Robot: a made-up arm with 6 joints.
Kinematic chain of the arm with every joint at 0, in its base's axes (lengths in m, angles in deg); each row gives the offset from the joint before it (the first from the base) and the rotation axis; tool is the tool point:
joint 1: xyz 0 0 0.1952 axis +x
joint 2: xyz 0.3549 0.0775 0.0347 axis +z
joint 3: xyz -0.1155 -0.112 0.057 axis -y
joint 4: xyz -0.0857 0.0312 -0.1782 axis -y
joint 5: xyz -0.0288 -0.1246 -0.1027 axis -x
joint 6: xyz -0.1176 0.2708 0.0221 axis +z
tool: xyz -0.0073 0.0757 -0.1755
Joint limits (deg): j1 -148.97..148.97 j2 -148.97..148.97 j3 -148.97..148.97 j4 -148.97..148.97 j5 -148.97..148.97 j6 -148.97..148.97
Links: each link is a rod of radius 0.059 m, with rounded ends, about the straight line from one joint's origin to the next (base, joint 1, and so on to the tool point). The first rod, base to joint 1, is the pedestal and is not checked.
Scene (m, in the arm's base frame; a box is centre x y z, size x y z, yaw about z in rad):
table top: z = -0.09
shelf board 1: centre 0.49 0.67 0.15 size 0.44 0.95 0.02 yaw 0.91
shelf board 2: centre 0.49 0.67 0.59 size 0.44 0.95 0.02 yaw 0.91
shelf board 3: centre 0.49 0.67 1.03 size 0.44 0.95 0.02 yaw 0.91
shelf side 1: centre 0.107 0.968 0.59 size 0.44 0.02 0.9 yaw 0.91
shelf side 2: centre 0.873 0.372 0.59 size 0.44 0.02 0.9 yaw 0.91
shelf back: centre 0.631 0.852 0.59 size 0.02 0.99 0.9 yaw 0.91
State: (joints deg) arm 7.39 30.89 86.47 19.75 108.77 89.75
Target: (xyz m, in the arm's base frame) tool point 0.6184 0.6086 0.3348
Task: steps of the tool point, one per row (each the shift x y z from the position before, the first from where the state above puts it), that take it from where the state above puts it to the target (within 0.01 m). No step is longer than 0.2 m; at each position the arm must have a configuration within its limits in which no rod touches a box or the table.
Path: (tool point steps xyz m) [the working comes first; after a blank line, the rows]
Joints at the target: 10.93 93.88 95.54 23.32 78.15 84.23
Straight joint move there: touches shelf board 1, shelf side 2.

1: 0.0340 0.0670 0.1194
2: -0.0068 -0.0020 0.1365
3: -0.0444 -0.0725 0.1111
4: -0.0743 -0.1217 0.0486
5: -0.0740 0.1342 0.0854
6: -0.1023 0.1352 0.0232
7: -0.1150 0.1106 -0.0383
8: -0.1097 0.0667 -0.0871
9: -0.0878 0.0139 -0.1159
10: 0.0393 0.0833 0.0356
11: 0.0485 0.0850 0.0194
12: 0.0558 0.0781 0.0000
13: 0.0608 0.0619 -0.0193
14: 0.0638 0.0367 -0.0357

